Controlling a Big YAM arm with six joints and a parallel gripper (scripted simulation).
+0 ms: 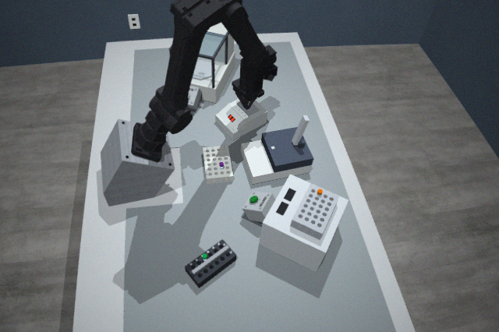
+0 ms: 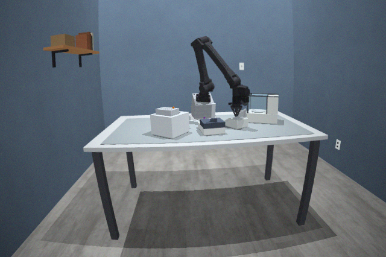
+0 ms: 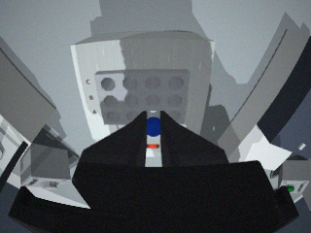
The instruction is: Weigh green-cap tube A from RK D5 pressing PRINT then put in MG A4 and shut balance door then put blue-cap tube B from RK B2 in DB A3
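The tube B lies 2 cm below my hand. The rest, counted from my hand: white tube rack 20 cm to the right, 11 cm behind, 7 cm below; then balance door 18 cm to the left, 17 cm behind, 13 cm above; then dry block DB 5 cm below, 2 cm behind.
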